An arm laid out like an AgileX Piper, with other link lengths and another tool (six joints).
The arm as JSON. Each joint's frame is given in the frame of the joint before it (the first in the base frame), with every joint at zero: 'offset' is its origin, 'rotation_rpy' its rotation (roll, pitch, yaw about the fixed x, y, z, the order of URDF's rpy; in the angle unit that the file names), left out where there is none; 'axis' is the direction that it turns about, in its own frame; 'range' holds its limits. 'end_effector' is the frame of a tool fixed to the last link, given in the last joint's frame.
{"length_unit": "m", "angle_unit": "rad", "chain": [
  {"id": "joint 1", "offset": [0.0, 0.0, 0.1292], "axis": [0.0, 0.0, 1.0], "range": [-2.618, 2.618]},
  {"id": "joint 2", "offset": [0.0, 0.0, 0.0], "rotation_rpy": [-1.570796, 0.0, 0.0], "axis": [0.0, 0.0, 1.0], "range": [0.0, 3.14]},
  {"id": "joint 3", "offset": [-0.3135, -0.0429, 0.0], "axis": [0.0, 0.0, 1.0], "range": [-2.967, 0.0]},
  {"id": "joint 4", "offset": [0.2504, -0.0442, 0.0], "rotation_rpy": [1.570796, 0.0, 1.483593], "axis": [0.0, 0.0, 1.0], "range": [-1.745, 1.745]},
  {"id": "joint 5", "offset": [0.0, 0.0, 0.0], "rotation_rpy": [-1.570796, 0.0, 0.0], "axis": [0.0, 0.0, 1.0], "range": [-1.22, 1.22]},
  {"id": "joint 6", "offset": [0.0, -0.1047, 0.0], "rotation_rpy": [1.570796, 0.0, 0.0], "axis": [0.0, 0.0, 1.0], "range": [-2.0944, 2.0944]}
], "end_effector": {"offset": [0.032, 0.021, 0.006], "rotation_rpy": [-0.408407, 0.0, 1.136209]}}
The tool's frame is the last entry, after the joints.
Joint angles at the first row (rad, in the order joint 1, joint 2, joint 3, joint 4, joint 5, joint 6):
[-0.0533, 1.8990, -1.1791, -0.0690, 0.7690, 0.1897]
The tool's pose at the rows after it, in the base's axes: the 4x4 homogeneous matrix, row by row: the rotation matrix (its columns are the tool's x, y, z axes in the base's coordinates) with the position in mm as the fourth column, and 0 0 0 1 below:
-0.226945 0.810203 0.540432 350.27; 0.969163 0.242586 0.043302 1.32; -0.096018 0.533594 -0.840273 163.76; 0 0 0 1
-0.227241 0.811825 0.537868 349.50; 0.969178 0.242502 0.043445 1.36; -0.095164 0.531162 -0.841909 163.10; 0 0 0 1
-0.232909 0.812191 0.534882 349.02; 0.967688 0.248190 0.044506 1.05; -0.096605 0.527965 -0.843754 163.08; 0 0 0 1
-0.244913 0.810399 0.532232 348.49; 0.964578 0.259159 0.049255 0.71; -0.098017 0.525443 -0.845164 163.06; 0 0 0 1
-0.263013 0.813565 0.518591 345.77; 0.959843 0.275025 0.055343 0.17; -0.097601 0.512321 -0.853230 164.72; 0 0 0 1
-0.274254 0.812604 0.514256 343.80; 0.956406 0.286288 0.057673 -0.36; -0.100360 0.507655 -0.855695 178.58; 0 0 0 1
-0.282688 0.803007 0.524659 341.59; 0.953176 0.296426 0.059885 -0.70; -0.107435 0.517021 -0.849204 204.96; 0 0 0 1
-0.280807 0.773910 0.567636 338.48; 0.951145 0.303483 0.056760 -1.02; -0.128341 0.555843 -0.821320 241.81; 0 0 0 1
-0.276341 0.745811 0.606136 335.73; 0.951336 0.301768 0.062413 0.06; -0.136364 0.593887 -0.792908 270.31; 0 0 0 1
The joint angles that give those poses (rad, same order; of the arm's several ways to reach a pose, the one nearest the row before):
[-0.0533, 1.8990, -1.1726, -0.0690, 0.7546, 0.1898]
[-0.0533, 1.8990, -1.1694, -0.0690, 0.7545, 0.1897]
[-0.0533, 1.8991, -1.1695, -0.0709, 0.7574, 0.1851]
[-0.0533, 1.8990, -1.1694, -0.0709, 0.7592, 0.1726]
[-0.0533, 1.8946, -1.1695, -0.0716, 0.7776, 0.1545]
[-0.0533, 1.8690, -1.1911, -0.0716, 0.8283, 0.1400]
[-0.0533, 1.8219, -1.2345, -0.0687, 0.9050, 0.1235]
[-0.0533, 1.7546, -1.2928, -0.0687, 0.9782, 0.1143]
[-0.0533, 1.7079, -1.3439, -0.0568, 1.0282, 0.1053]

